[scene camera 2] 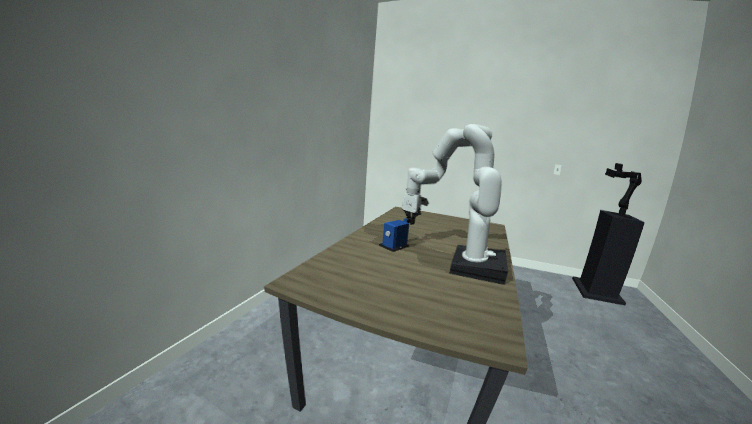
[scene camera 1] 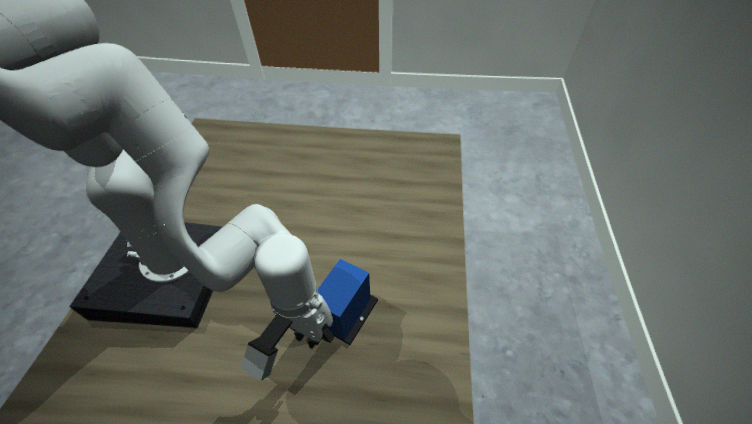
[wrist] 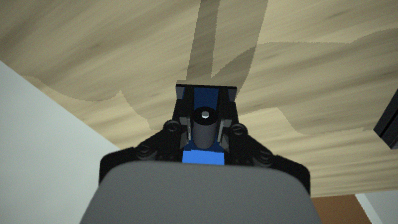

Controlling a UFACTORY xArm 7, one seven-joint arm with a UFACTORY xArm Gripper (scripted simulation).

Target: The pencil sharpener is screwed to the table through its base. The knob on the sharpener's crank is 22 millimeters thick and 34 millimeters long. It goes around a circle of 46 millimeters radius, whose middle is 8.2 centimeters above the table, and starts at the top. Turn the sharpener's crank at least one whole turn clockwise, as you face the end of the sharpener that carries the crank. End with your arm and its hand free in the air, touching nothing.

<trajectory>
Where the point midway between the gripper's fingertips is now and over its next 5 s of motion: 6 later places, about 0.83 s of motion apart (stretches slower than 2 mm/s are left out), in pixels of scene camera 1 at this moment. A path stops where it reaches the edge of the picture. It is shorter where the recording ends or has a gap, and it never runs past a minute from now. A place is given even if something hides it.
My gripper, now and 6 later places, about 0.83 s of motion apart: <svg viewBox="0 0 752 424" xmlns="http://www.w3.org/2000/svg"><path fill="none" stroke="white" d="M309 338L322 348L330 358L328 360L312 353L308 350L298 341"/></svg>
</trajectory>
